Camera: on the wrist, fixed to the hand. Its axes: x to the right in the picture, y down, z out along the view.
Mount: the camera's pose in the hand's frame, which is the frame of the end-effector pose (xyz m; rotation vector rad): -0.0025 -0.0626 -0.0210 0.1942 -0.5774 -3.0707
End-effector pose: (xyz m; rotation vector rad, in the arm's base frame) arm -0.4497 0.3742 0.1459 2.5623 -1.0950 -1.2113
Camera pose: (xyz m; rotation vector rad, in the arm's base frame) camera -0.4005 0.4177 0.1383 -0.6925 -1.9029 0.4476
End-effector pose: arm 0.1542 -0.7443 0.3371 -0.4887 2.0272 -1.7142
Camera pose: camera 0.1442 -0.7362 0.4019 2.0189 0.6105 0.5695
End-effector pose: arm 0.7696 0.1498 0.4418 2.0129 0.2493 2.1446
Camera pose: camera 0.7502 0.2099 0.4224 0.1358 1.5554 -0.4918
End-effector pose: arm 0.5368 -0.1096 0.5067 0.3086 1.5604 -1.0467
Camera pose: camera 0.4802 -0.1283 0.5352 1.8406 0.0041 1.6737
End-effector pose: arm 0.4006 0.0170 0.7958 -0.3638 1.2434 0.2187
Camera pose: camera 0.4036 -0.0487 0.8018 -1.3819 -0.8359 -2.1582
